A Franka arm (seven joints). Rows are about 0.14 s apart.
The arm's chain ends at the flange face. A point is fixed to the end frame.
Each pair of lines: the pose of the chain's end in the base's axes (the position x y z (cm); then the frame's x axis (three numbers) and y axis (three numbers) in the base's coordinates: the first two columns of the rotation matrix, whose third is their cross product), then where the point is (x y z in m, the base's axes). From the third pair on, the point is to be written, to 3 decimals.
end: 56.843, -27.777, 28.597, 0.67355, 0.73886, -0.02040, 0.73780, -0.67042, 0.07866
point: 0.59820 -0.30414 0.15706
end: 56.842, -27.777, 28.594, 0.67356, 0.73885, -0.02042, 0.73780, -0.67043, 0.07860
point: 0.59818 -0.30413 0.15703
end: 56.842, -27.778, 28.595, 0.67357, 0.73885, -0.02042, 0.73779, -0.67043, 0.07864
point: 0.598 -0.304 0.157
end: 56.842, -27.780, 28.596, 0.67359, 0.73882, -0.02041, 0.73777, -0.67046, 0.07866
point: 0.598 -0.304 0.157
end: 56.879, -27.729, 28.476, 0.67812, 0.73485, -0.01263, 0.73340, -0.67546, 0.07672
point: 0.599 -0.303 0.156
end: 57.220, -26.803, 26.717, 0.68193, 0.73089, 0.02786, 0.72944, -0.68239, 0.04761
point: 0.603 -0.287 0.137
